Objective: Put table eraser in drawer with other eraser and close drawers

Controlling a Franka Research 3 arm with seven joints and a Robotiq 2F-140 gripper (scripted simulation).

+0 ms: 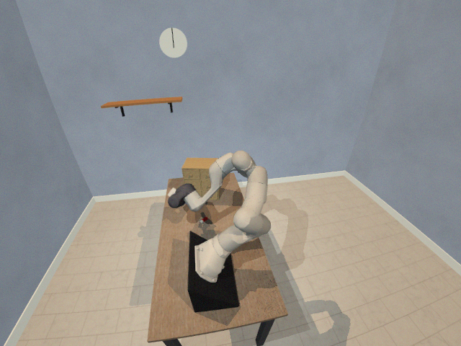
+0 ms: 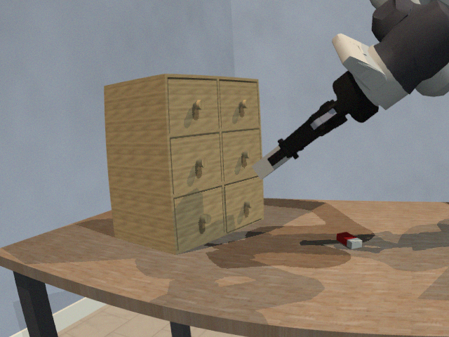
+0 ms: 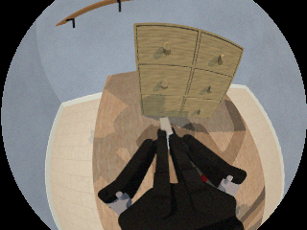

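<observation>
My gripper is now 21 cm short of the blue eraser, 15 cm above it and 6 cm to the left of it.
</observation>
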